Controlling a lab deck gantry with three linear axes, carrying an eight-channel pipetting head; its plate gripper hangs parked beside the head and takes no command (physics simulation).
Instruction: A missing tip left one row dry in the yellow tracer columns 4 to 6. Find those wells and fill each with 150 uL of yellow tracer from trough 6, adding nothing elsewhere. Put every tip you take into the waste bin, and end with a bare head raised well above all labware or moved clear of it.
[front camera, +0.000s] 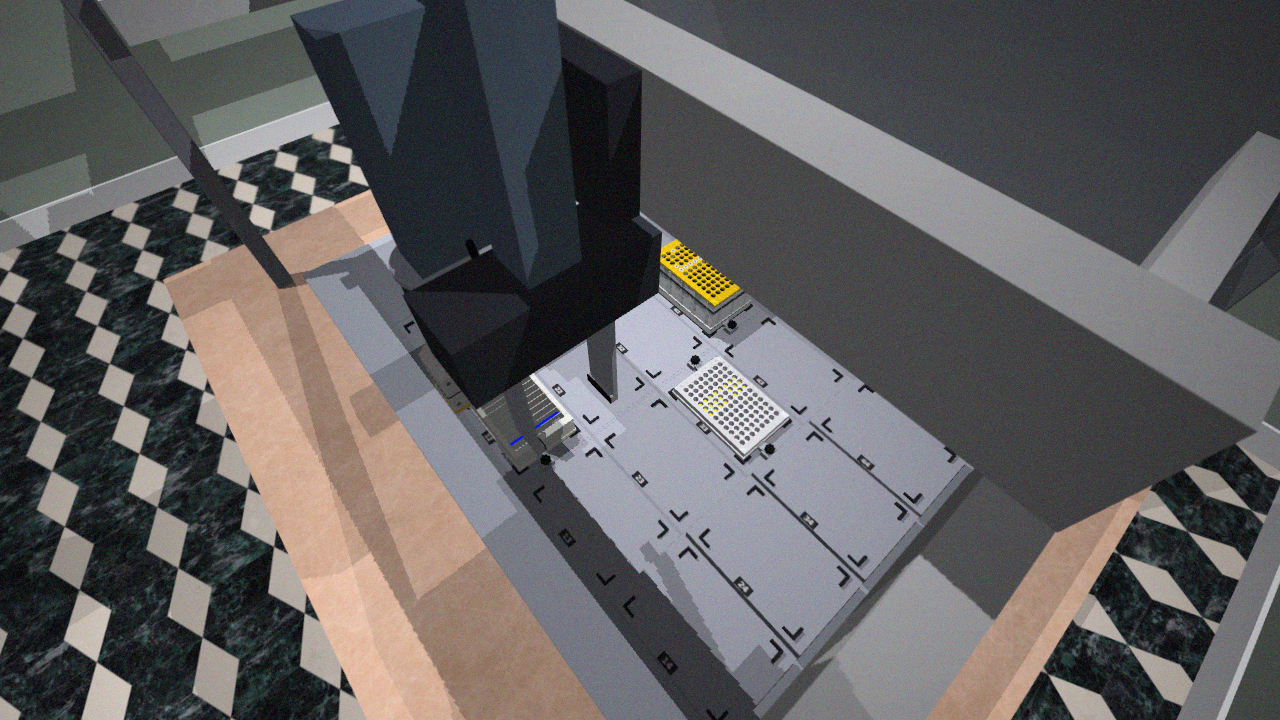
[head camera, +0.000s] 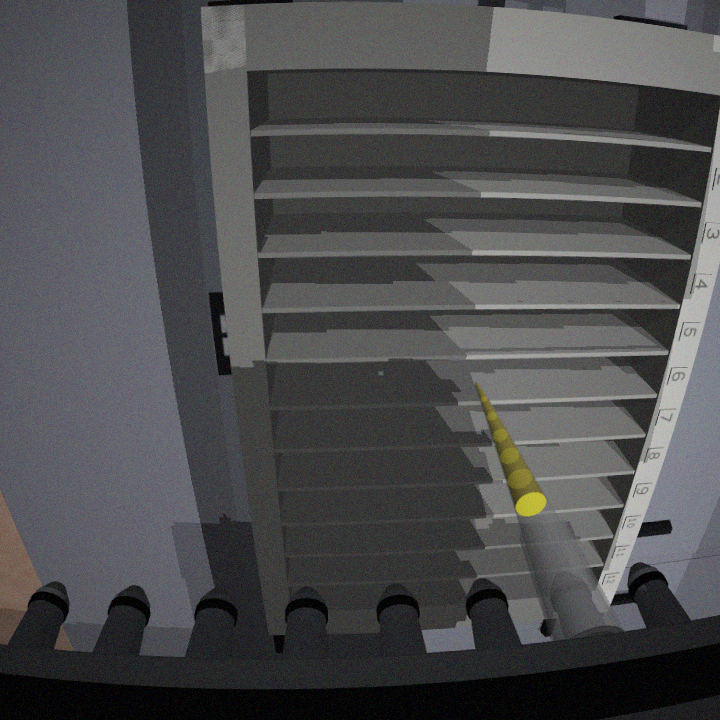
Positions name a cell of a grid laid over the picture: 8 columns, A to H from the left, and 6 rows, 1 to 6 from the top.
Labels:
A pipette tip (head camera: G6): 6 cm from the lens.

